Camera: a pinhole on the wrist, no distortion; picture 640 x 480 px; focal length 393.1 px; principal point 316.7 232.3 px. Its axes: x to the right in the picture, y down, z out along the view. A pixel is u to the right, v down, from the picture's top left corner.
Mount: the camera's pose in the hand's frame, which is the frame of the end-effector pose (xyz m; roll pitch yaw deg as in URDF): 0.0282 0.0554 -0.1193 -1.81 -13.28 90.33
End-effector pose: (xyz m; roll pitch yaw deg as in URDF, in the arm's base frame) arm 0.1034 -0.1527 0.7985 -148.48 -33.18 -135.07
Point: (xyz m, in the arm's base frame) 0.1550 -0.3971 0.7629
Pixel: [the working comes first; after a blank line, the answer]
In the camera's frame: -0.1020 -0.0762 0.3483

202 146
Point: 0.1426 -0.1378 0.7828
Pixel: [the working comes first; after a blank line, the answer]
In the camera's frame: -0.0438 0.0649 0.1374

191 418
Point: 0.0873 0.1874 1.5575
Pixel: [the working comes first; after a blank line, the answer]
In the camera's frame: -0.3845 -0.1756 -0.5940

behind the camera
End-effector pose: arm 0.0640 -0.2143 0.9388 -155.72 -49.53 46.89
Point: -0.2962 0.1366 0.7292
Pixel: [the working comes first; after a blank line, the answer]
In the camera's frame: -0.3365 0.1663 0.5545

78 350
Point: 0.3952 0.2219 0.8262
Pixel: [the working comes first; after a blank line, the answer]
In the camera's frame: 0.2247 -0.2575 0.5421

480 46
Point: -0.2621 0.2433 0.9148
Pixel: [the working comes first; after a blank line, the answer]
In the camera's frame: -0.4022 -0.0399 0.5431

26 203
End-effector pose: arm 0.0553 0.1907 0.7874 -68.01 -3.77 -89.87
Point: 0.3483 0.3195 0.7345
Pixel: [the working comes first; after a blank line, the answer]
In the camera's frame: 0.1800 0.1481 0.3473

520 400
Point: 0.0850 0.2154 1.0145
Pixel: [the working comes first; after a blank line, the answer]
In the camera's frame: -0.1955 0.0303 0.2860

48 274
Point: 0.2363 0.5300 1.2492
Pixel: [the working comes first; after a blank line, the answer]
In the camera's frame: -0.3141 0.3208 0.5662

99 455
